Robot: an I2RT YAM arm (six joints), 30 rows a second.
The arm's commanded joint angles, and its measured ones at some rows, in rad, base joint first. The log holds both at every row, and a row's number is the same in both.
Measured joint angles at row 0:
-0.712 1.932 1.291 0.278 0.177 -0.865
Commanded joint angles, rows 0 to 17:
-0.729 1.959 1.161 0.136 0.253 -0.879
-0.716 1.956 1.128 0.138 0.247 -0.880
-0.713 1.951 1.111 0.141 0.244 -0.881
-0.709 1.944 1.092 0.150 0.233 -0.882
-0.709 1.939 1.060 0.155 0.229 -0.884
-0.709 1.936 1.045 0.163 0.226 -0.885
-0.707 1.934 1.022 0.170 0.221 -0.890
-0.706 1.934 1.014 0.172 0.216 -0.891
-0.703 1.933 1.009 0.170 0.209 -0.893
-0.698 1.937 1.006 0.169 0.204 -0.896
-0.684 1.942 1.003 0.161 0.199 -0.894
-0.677 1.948 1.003 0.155 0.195 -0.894
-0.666 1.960 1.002 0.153 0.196 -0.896
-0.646 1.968 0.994 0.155 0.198 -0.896
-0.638 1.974 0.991 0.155 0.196 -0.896
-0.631 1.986 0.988 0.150 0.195 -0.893
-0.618 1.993 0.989 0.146 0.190 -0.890
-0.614 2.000 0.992 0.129 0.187 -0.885
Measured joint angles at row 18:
-0.611 1.894 1.053 0.380 0.186 -0.934
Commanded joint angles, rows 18 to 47:
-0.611 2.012 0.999 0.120 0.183 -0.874
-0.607 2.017 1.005 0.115 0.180 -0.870
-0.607 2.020 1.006 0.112 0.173 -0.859
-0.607 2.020 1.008 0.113 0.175 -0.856
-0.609 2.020 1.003 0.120 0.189 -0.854
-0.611 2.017 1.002 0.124 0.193 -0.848
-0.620 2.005 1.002 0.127 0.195 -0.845
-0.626 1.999 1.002 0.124 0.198 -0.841
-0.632 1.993 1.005 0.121 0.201 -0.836
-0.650 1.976 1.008 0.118 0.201 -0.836
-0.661 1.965 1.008 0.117 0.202 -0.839
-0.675 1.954 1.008 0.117 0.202 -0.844
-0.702 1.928 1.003 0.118 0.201 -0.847
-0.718 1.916 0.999 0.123 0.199 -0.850
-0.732 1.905 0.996 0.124 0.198 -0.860
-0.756 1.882 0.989 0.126 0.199 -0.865
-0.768 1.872 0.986 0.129 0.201 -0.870
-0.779 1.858 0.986 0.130 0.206 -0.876
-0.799 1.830 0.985 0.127 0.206 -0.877
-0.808 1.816 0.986 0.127 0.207 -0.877
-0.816 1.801 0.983 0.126 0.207 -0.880
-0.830 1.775 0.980 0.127 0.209 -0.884
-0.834 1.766 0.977 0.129 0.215 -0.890
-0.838 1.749 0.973 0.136 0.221 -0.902
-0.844 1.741 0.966 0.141 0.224 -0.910
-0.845 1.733 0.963 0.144 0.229 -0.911
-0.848 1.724 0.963 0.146 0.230 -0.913
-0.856 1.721 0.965 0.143 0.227 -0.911
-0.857 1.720 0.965 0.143 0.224 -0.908
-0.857 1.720 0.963 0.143 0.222 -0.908
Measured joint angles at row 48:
-0.788 1.705 0.993 0.224 0.056 -0.885
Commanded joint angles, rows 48 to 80:
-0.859 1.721 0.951 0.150 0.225 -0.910
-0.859 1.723 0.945 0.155 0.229 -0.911
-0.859 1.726 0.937 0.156 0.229 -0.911
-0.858 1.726 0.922 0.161 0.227 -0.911
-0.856 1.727 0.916 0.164 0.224 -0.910
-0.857 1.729 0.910 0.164 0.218 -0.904
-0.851 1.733 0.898 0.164 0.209 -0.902
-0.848 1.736 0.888 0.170 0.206 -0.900
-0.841 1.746 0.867 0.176 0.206 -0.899
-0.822 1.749 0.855 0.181 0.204 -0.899
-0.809 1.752 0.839 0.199 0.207 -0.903
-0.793 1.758 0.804 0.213 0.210 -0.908
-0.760 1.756 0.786 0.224 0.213 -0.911
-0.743 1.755 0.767 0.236 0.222 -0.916
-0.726 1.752 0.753 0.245 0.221 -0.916
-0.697 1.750 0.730 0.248 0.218 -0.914
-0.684 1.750 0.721 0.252 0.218 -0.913
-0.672 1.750 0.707 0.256 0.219 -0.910
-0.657 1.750 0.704 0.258 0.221 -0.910
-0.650 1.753 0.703 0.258 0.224 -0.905
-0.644 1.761 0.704 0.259 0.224 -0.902
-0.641 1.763 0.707 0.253 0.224 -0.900
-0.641 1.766 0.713 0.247 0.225 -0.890
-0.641 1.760 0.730 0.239 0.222 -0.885
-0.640 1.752 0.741 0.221 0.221 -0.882
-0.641 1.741 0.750 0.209 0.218 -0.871
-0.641 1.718 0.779 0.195 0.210 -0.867
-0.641 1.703 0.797 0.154 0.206 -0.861
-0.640 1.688 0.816 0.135 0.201 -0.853
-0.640 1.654 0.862 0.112 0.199 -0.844
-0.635 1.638 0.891 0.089 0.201 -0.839
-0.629 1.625 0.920 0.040 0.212 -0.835
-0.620 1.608 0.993 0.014 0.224 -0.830
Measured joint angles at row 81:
-0.619 1.682 0.864 0.171 0.183 -0.880
